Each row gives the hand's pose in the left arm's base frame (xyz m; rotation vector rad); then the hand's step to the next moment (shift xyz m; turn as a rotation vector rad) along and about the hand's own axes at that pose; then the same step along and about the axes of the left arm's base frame.
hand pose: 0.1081 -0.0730 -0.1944 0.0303 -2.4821 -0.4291
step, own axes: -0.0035 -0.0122 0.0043 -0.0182 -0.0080 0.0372
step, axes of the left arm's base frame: -0.0006 -0.0099 -0.0091 -0.0074 0.0057 -0.0411
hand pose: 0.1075 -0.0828 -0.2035 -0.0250 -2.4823 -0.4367
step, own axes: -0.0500 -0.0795 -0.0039 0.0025 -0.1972 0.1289
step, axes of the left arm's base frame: 0.0335 -0.0722 -0.0500 -0.0989 -0.1460 -0.1562
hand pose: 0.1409 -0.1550 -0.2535 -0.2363 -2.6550 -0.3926
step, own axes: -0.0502 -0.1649 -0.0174 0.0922 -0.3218 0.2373
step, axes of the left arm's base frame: 0.0140 -0.1663 -0.0464 -0.2503 -0.2210 -0.2385
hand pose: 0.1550 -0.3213 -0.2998 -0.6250 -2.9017 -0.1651
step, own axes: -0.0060 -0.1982 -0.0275 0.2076 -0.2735 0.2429
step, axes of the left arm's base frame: -0.0734 -0.1859 0.0115 -0.3346 -0.1304 -0.2189
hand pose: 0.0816 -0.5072 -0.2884 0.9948 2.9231 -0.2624
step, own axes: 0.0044 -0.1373 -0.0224 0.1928 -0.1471 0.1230
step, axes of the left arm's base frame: -0.0868 -0.1005 0.0417 -0.2442 -0.0200 -0.1179
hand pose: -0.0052 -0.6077 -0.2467 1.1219 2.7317 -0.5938
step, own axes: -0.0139 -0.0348 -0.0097 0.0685 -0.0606 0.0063
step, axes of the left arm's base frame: -0.0141 -0.0276 0.0232 -0.0915 0.0026 -0.0051
